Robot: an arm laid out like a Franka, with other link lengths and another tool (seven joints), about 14 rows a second.
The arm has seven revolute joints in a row. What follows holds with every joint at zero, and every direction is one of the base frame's.
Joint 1 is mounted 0.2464 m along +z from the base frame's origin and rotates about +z.
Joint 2 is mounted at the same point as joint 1 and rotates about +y.
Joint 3 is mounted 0.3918 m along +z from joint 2 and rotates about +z.
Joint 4 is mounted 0.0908 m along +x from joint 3 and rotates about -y.
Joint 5 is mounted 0.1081 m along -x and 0.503 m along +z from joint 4 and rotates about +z.
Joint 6 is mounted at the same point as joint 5 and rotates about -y.
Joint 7 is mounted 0.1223 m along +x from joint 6 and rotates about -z.
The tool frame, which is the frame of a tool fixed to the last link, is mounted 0.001 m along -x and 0.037 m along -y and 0.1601 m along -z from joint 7; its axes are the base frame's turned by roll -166.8, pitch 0 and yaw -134 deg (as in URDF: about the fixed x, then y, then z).
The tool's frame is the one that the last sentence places.
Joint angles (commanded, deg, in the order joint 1, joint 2, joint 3, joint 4, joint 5, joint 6, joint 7), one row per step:
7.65 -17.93 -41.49 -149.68 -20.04 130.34 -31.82
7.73 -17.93 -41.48 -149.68 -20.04 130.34 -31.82
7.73 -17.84 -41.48 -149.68 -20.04 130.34 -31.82
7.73 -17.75 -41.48 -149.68 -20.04 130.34 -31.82
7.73 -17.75 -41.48 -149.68 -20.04 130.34 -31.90
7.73 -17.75 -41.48 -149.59 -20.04 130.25 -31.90
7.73 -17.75 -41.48 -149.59 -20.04 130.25 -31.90
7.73 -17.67 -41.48 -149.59 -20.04 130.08 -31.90
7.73 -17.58 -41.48 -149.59 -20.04 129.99 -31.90
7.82 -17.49 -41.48 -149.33 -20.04 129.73 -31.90
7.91 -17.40 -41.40 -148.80 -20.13 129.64 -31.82
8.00 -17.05 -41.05 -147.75 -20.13 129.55 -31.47
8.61 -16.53 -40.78 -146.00 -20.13 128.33 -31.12
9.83 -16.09 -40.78 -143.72 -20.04 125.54 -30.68
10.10 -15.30 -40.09 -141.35 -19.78 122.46 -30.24
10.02 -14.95 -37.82 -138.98 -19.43 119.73 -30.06
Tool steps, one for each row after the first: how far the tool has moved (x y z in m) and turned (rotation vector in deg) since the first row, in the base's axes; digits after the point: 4 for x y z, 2 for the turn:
0.0005 0.0007 0.0000 0.00 0.00 0.09
0.0004 0.0007 -0.0006 -0.02 0.09 0.09
0.0003 0.0007 -0.0013 -0.03 0.18 0.09
0.0004 0.0007 -0.0013 -0.02 0.18 0.17
0.0006 0.0002 -0.0006 -0.04 0.19 0.15
0.0006 0.0002 -0.0006 -0.04 0.19 0.15
0.0001 0.0004 -0.0015 0.00 0.43 0.14
-0.0003 0.0004 -0.0024 0.02 0.61 0.14
0.0008 -0.0002 -0.0011 -0.05 0.73 0.16
0.0044 -0.0020 0.0033 -0.40 0.48 0.20
0.0119 -0.0047 0.0115 -1.10 0.02 0.06
0.0224 -0.0065 0.0227 -1.82 0.20 0.17
0.0331 -0.0064 0.0359 -2.19 1.31 0.28
0.0416 -0.0082 0.0484 -2.64 2.88 -0.06
0.0577 0.0013 0.0682 -3.43 3.53 0.98

